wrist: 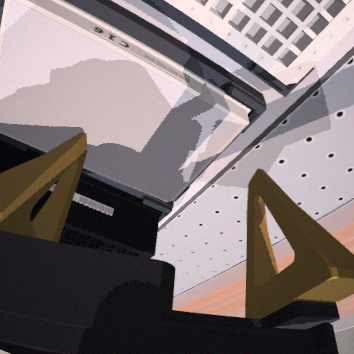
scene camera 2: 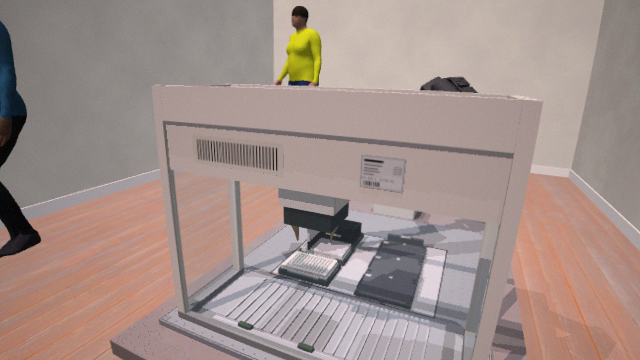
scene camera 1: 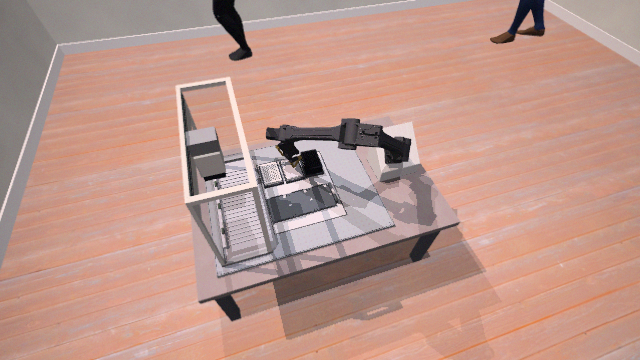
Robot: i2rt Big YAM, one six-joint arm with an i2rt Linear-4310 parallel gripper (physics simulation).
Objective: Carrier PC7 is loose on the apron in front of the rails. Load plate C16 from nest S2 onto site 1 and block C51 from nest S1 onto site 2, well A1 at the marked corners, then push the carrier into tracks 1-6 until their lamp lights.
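Places are measured from the arm's base along level axes (x up, y ahead, z left), in metres.
Pixels of known places: gripper, fingertip midpoint: (wrist: pixel 172 158) (scene camera 1: pixel 288 161).
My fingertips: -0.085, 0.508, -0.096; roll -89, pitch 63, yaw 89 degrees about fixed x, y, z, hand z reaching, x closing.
Observation:
Behind a point stands the place of what it marks, as x, y, z.
Plate C16 (scene camera 1: pixel 294 173) @(-0.093, 0.491, -0.019) (scene camera 2: pixel 332 247) (wrist: pixel 100 100) @(-0.093, 0.509, -0.049), pale and flat-topped, sits in the middle dark nest. Black block C51 (scene camera 1: pixel 312 162) @(-0.066, 0.393, -0.052) (scene camera 2: pixel 350 230) @(-0.067, 0.417, -0.022) (wrist: pixel 135 227) @(-0.081, 0.440, -0.116) stands in the nest beside it, on the arm-base side. Carrier PC7 (scene camera 1: pixel 302 202) @(-0.108, 0.477, 0.150) (scene camera 2: pixel 392 275) @(-0.109, 0.524, 0.154), a dark flat tray with small pale marks, lies on the apron in front of the rails; it bears no labware. My gripper (scene camera 1: pixel 287 156) @(-0.085, 0.508, -0.096) (scene camera 2: pixel 314 241) @(-0.085, 0.508, -0.096) (wrist: pixel 172 158) @(-0.085, 0.508, -0.096) is open and empty, fingers wide apart, above the nests near plate C16. Its body is largely hidden in scene camera 2. The A1 marks are too small to read.
A white gridded plate (scene camera 1: pixel 270 173) @(-0.098, 0.609, -0.044) (scene camera 2: pixel 311 265) (wrist: pixel 280 25) @(-0.104, 0.589, -0.091) sits in the nest nearest the rails. The ribbed rail deck (scene camera 1: pixel 242 215) (scene camera 2: pixel 320 310) lies under a tall enclosure frame (scene camera 1: pixel 241 130) @(0.361, 0.678, 0.121) (scene camera 2: pixel 345 115) @(0.329, 0.879, 0.176). A grey box-shaped head (scene camera 1: pixel 202 142) @(0.339, 0.816, 0.135) (scene camera 2: pixel 312 200) @(0.200, 0.880, 0.128) hangs inside. No lit lamp can be made out.

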